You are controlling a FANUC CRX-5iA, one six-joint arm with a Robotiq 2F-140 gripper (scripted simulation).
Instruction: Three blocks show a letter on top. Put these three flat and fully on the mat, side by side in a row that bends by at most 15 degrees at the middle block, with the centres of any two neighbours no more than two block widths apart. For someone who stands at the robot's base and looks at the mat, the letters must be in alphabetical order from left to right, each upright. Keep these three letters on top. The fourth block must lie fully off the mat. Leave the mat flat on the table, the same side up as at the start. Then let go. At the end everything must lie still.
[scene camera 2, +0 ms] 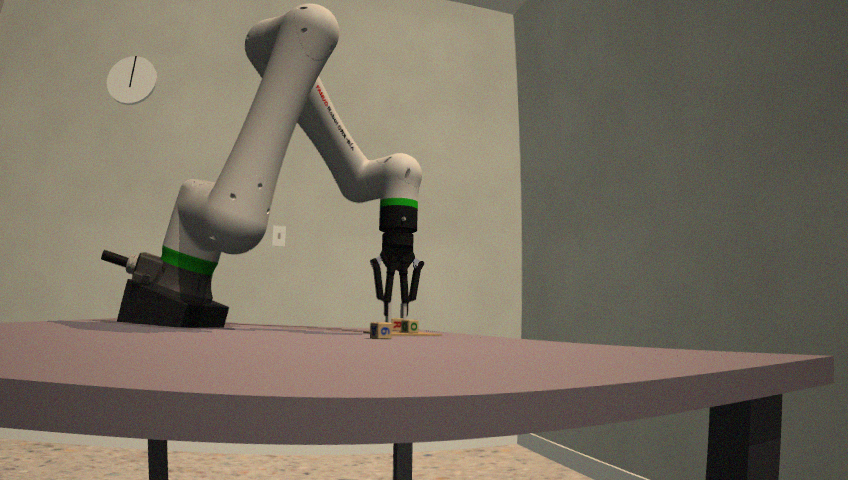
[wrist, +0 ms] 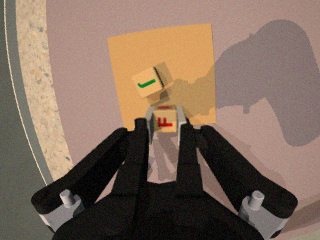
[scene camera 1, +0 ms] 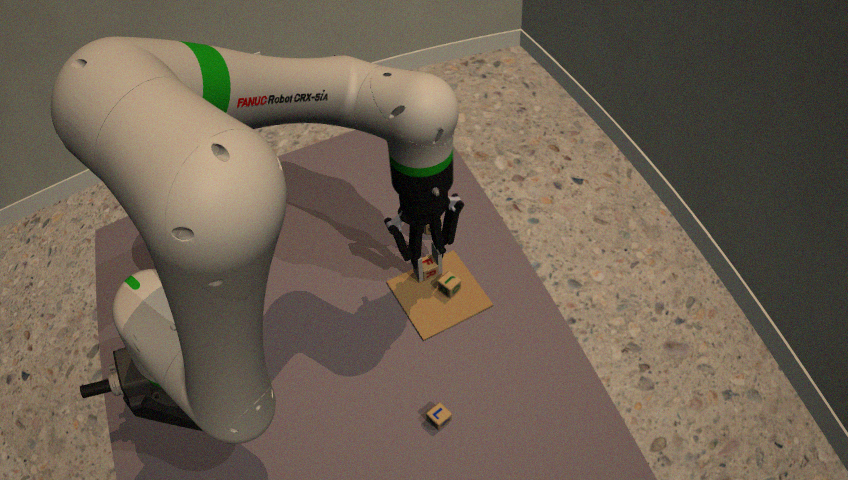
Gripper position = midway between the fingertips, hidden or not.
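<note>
Tan mat (scene camera 1: 431, 312), also (wrist: 183, 56). My gripper (scene camera 1: 428, 272), also (scene camera 2: 395, 330) and (wrist: 165, 114).
</note>
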